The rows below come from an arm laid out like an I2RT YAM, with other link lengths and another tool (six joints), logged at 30 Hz.
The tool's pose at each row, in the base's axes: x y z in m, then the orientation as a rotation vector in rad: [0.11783 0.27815 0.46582 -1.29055 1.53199 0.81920]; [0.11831 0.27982 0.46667 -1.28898 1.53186 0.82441]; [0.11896 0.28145 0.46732 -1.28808 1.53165 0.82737]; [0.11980 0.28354 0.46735 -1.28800 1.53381 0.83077]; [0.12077 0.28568 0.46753 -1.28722 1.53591 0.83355]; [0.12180 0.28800 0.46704 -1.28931 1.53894 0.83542]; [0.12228 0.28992 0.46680 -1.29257 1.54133 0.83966]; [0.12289 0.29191 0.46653 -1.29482 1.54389 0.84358]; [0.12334 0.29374 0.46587 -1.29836 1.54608 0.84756]
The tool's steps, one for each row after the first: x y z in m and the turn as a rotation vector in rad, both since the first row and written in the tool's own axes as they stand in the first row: [-0.00138 -0.00016 0.00135 -0.00244 -0.00230 0.00296]; [-0.00255 -0.00048 0.00277 -0.00383 -0.00370 0.00457]; [-0.00330 -0.00083 0.00487 -0.00596 -0.00314 0.00749]; [-0.00421 -0.00132 0.00699 -0.00727 -0.00283 0.01033]; [-0.00456 -0.00176 0.00951 -0.00971 -0.00010 0.01224]; [-0.00499 -0.00179 0.01145 -0.01439 0.00219 0.01444]; [-0.00543 -0.00192 0.01350 -0.01826 0.00415 0.01697]; [-0.00544 -0.00190 0.01550 -0.02294 0.00652 0.01883]
